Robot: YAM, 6 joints.
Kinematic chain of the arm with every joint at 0, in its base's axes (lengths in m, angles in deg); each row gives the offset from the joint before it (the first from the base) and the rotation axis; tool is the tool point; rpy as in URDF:
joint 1: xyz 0 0 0.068 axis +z
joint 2: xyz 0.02 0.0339 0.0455 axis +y
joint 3: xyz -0.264 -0.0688 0 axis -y
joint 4: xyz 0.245 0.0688 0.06 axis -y
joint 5: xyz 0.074 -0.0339 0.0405 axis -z
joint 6: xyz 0.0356 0 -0.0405 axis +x
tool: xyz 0 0 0 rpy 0 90 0
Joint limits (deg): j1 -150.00..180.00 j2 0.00..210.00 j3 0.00..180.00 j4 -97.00..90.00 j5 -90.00..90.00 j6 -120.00..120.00
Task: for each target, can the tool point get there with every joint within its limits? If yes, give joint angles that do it. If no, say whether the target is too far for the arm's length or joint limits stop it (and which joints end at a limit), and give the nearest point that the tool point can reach.
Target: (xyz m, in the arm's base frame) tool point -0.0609 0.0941 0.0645
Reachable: yes | joints 130.68 104.55 24.50 -56.13 25.19 96.86
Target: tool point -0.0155 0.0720 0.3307
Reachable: yes | joints 79.59 19.72 16.39 62.91 -52.60 -62.70
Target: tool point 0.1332 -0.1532 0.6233
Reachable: yes | joints 138.83 40.14 111.87 42.21 -50.89 80.32
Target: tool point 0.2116 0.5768 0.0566
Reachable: yes | joints 70.26 179.59 141.76 61.62 7.10 -96.81
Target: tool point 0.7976 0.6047 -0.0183
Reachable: no: too far | nearest point 0.5102 0.3868 0.0302 | short by 0.364 m
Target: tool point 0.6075 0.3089 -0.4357
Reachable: no: too far | nearest point 0.4539 0.2308 -0.2696 | short by 0.239 m
